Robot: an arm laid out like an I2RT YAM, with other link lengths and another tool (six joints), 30 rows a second.
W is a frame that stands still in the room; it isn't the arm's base.
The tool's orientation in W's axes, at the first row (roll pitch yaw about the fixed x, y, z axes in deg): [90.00, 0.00, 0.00]
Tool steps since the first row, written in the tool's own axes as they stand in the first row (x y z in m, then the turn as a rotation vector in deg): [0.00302, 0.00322, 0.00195, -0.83, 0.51, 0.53]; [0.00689, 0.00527, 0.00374, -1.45, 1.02, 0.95]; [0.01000, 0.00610, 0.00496, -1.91, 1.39, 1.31]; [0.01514, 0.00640, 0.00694, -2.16, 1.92, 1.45]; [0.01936, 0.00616, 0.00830, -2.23, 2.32, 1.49]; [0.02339, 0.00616, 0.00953, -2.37, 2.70, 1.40]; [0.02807, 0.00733, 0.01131, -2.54, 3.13, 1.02]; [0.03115, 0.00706, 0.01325, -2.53, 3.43, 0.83]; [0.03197, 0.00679, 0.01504, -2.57, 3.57, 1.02]
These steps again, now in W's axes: [0.00302, -0.00195, 0.00322, -0.83, -0.53, 0.51]; [0.00689, -0.00374, 0.00527, -1.45, -0.95, 1.02]; [0.01000, -0.00496, 0.00610, -1.91, -1.31, 1.39]; [0.01514, -0.00694, 0.00640, -2.16, -1.45, 1.92]; [0.01936, -0.00830, 0.00616, -2.23, -1.49, 2.32]; [0.02339, -0.00953, 0.00616, -2.37, -1.40, 2.70]; [0.02807, -0.01131, 0.00733, -2.54, -1.02, 3.13]; [0.03115, -0.01325, 0.00706, -2.53, -0.83, 3.43]; [0.03197, -0.01504, 0.00679, -2.57, -1.02, 3.57]
